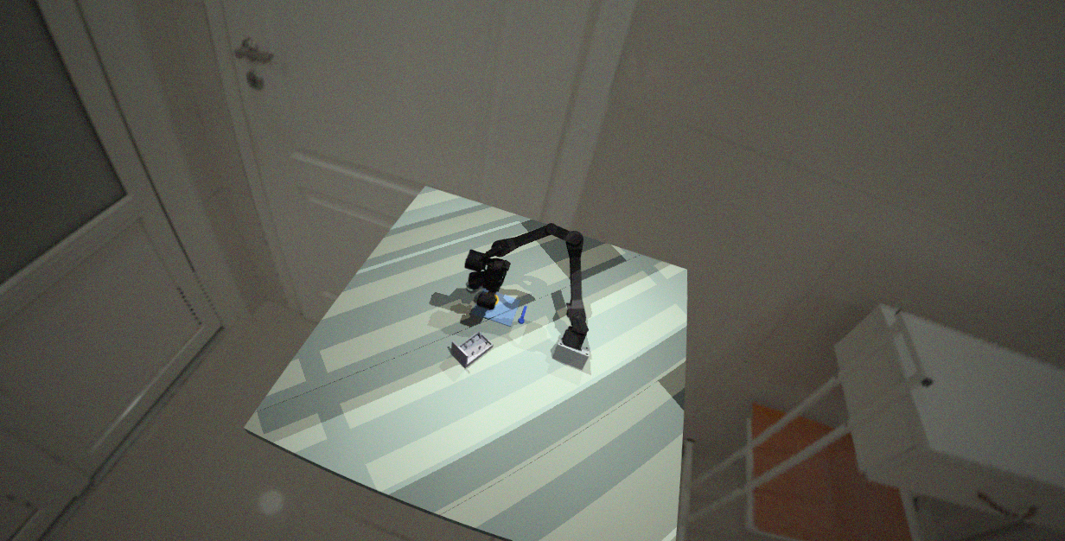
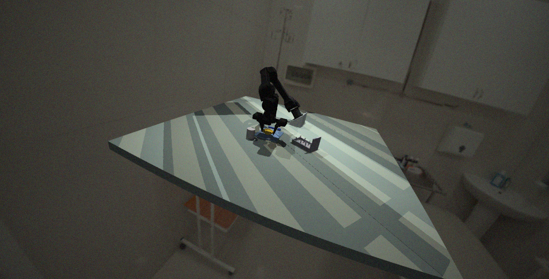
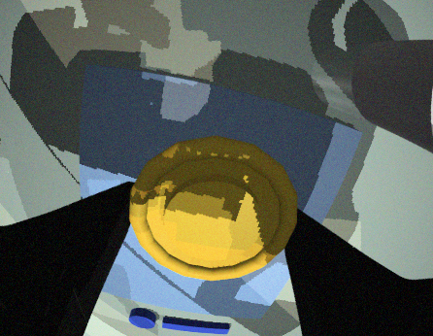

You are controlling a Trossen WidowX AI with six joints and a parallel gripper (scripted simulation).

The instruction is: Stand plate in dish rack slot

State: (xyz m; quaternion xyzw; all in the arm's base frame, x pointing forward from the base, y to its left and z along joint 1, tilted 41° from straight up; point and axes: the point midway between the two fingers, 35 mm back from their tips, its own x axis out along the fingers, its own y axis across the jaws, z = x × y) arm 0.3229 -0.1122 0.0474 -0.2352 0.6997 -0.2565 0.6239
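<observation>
Right now my gripper tip is 220 mm to the right of the dark dish rack. The rest, counted from my gripper tip: yellow plate: 10 mm above; then blue spoon: 130 mm behind, 10 mm to the left, 10 mm below; then grey cup: 70 mm ahead, 70 mm to the right, 10 mm above.
</observation>
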